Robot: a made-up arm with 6 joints.
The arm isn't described. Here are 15 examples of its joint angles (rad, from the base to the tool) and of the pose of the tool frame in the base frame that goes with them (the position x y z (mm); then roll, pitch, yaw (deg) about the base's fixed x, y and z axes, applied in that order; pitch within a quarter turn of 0, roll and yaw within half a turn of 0).
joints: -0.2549 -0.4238 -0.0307 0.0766 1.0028 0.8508
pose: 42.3 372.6 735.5 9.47 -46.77 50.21
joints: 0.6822 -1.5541 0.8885 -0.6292 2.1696 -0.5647
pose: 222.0 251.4 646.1 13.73 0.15 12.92
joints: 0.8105 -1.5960 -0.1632 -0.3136 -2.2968 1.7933
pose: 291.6 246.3 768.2 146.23 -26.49 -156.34
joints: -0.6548 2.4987 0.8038 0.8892 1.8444 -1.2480
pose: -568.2 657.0 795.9 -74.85 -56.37 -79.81
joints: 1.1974 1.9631 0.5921 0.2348 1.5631 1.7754
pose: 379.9 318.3 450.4 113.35 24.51 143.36
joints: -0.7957 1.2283 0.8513 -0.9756 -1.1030 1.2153
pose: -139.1 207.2 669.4 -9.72 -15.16 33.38
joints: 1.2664 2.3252 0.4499 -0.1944 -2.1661 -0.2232
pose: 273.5 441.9 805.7 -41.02 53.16 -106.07
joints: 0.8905 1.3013 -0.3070 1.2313 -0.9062 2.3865
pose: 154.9 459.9 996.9 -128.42 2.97 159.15
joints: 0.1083 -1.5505 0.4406 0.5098 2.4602 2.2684
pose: 244.6 441.5 1008.6 -153.51 -68.17 -146.02
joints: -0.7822 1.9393 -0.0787 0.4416 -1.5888 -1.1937
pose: -397.5 70.2 457.8 21.15 20.95 20.44
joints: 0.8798 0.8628 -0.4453 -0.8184 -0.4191 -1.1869
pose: 181.2 607.8 1040.1 -87.74 27.04 -155.58
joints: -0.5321 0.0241 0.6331 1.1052 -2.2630 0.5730
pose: -375.5 441.4 836.4 -150.49 4.31 72.80
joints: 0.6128 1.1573 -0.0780 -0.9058 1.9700 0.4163
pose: 323.9 627.8 565.3 106.93 21.56 -100.87
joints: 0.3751 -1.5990 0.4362 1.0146 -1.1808 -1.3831
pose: -74.1 663.4 1110.4 -139.59 -18.55 8.54
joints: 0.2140 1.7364 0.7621 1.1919 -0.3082 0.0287
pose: 205.7 516.0 569.2 98.19 -54.14 -63.69
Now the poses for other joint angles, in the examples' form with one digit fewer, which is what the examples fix.
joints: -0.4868 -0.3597 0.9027 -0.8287 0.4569 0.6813
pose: -172 203 781 -131.8 -70.1 131.0
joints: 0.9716 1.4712 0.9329 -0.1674 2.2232 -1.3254
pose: 642 760 678 161.5 -36.1 -57.0
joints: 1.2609 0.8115 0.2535 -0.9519 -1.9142 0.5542
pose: 422 241 806 -126.5 47.6 -132.4
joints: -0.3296 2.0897 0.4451 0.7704 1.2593 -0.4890
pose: -302 786 777 -157.5 -50.2 -20.6
